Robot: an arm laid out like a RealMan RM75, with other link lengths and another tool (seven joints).
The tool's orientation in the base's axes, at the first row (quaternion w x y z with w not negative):
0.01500 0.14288 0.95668 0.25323
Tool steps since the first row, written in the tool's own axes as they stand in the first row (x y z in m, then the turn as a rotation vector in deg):
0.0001 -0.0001 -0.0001 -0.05 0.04 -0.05
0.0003 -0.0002 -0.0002 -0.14 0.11 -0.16
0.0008 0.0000 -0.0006 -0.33 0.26 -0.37
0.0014 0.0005 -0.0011 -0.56 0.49 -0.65
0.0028 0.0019 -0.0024 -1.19 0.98 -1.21
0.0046 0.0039 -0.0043 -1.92 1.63 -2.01
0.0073 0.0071 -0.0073 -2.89 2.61 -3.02
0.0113 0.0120 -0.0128 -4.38 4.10 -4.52
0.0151 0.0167 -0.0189 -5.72 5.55 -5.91
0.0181 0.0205 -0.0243 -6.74 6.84 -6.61
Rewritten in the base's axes. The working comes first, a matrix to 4 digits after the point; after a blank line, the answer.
The tool's axes in the first row as the columns of a matrix, in the base's axes (used below as rounded here):
-0.9587 0.2658 0.1011
0.2810 0.8309 0.4802
0.0437 0.4888 -0.8713

-0.0001 -0.0001 0.0000 0.05 0.00 0.06
-0.0004 -0.0002 0.0001 0.15 -0.02 0.19
-0.0008 -0.0001 0.0006 0.35 -0.05 0.44
-0.0013 0.0003 0.0013 0.60 -0.06 0.78
-0.0024 0.0012 0.0031 1.28 -0.10 1.48
-0.0038 0.0025 0.0059 2.07 -0.15 2.46
-0.0058 0.0044 0.0101 3.16 -0.09 3.78
-0.0089 0.0070 0.0175 4.83 0.01 5.75
-0.0119 0.0090 0.0253 6.36 0.17 7.61
-0.0144 0.0105 0.0320 7.61 0.62 8.81

